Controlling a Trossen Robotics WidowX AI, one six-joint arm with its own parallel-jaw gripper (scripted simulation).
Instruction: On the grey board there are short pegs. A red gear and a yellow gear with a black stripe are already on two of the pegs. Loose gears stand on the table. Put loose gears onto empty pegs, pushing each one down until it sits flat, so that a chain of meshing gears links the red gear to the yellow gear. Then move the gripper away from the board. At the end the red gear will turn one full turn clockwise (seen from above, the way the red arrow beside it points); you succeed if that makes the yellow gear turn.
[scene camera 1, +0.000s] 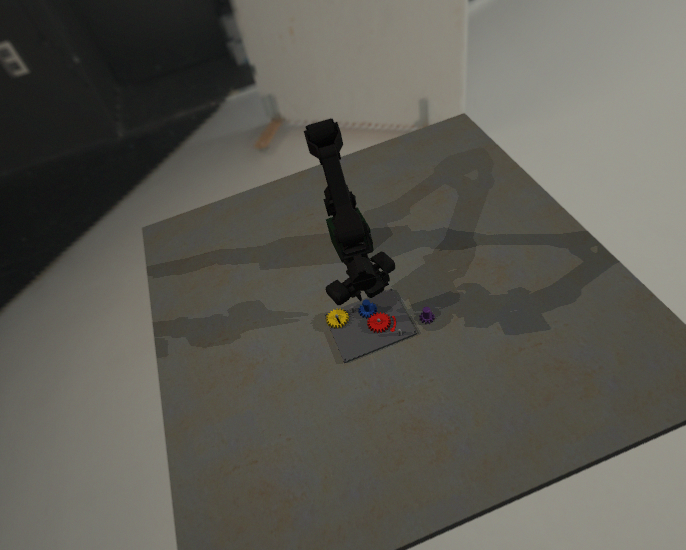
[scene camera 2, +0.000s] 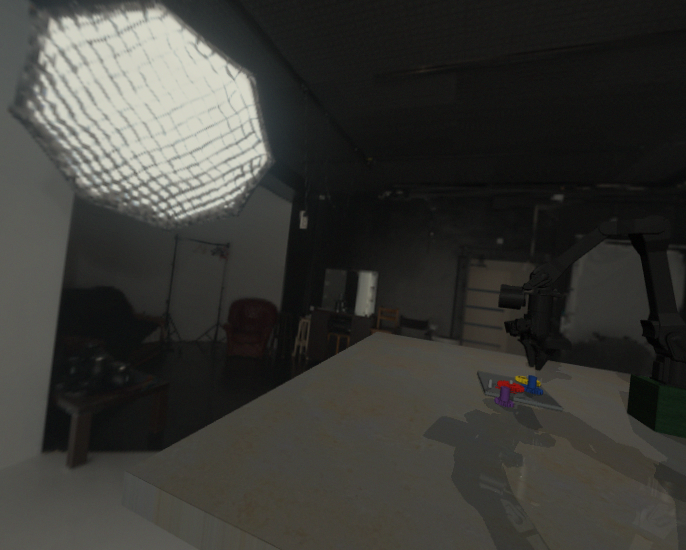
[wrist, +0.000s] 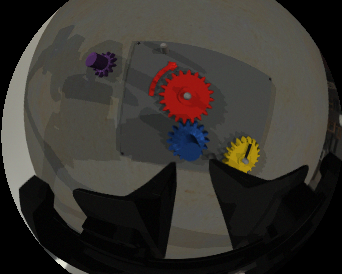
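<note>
I can see my gripper (scene camera 2: 534, 368) (scene camera 1: 364, 296) (wrist: 192, 165). There's a blue gear (wrist: 188, 140) too, plus a red gear (wrist: 177, 87) and a yellow gear (wrist: 247, 147).
</note>
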